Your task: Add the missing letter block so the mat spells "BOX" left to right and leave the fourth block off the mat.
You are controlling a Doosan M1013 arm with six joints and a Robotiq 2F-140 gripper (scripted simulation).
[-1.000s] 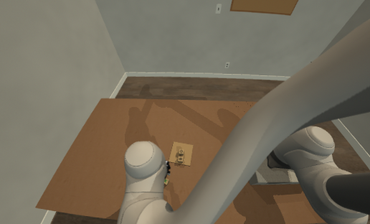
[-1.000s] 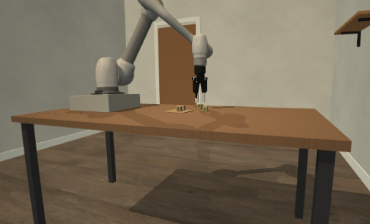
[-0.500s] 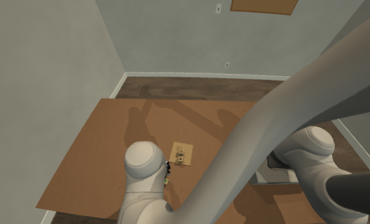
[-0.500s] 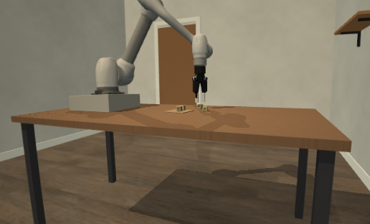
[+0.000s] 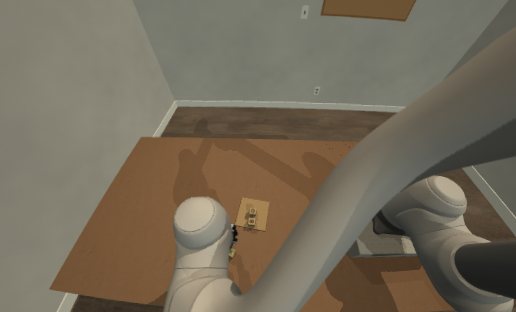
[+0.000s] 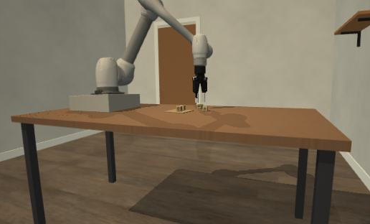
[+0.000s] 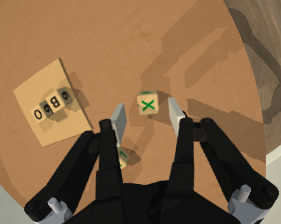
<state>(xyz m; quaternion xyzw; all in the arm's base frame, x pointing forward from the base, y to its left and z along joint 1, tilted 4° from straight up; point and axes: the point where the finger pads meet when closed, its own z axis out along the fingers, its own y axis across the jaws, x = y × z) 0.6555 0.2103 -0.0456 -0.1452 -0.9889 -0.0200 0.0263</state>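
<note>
Now: the mat 6 cm behind my hand, 18 cm to the right of it and 7 cm below it.
</note>
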